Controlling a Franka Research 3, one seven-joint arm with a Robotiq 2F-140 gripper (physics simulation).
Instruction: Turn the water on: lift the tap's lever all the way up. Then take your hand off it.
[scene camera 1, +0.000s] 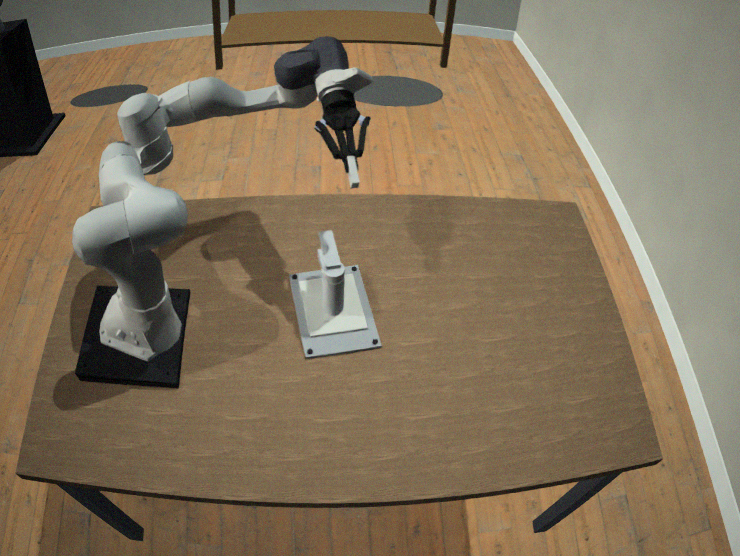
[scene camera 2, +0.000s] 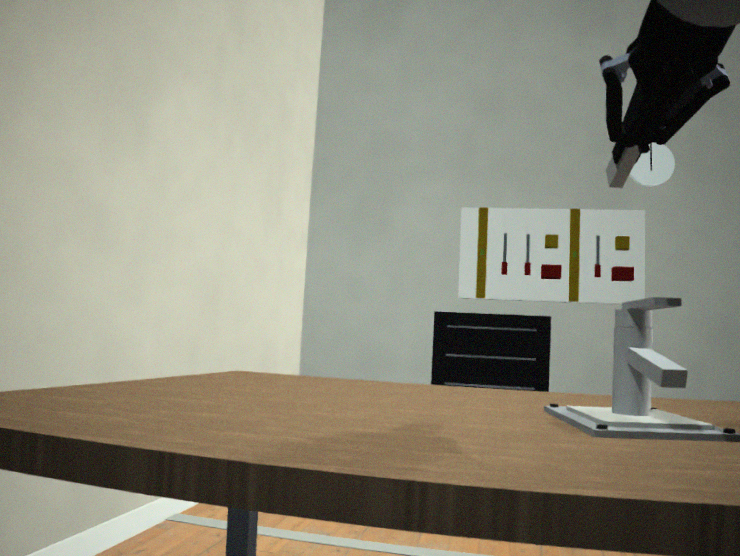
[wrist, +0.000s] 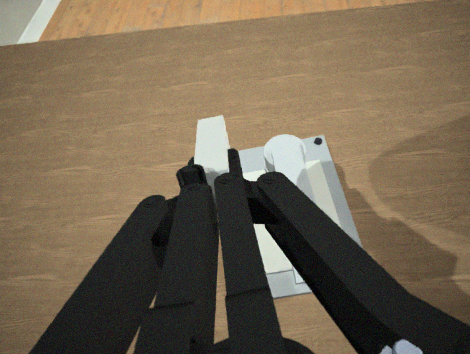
Scene:
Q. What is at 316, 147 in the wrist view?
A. A base plate.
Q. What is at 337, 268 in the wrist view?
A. My gripper.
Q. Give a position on a lever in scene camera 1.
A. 333, 270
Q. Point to my gripper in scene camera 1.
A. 355, 185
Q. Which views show my gripper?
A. Scene camera 1, scene camera 2 and the wrist view: all of them.

